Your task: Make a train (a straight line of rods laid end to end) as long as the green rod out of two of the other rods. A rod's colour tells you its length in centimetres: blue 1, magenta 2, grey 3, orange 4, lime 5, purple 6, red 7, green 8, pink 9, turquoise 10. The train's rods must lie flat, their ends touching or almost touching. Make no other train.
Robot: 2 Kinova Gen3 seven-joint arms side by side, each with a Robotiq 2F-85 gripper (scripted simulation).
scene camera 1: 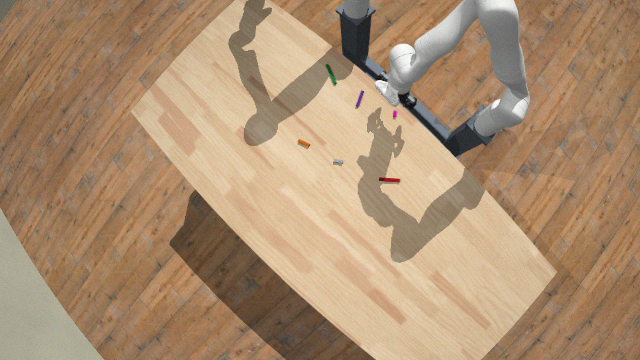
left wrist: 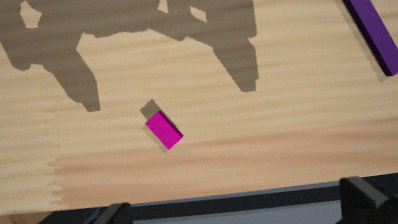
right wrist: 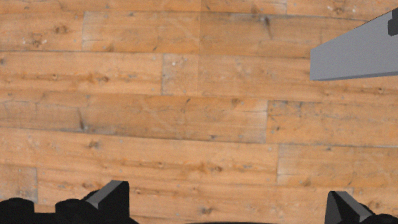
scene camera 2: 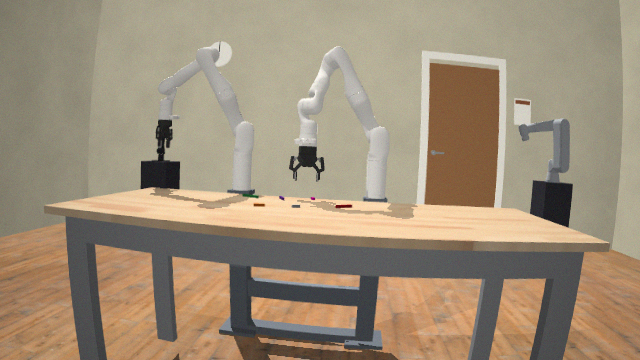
Labels:
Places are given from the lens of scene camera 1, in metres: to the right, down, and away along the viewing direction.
dark base rail (scene camera 1: 420, 111): 0.47, -0.32, 1.78

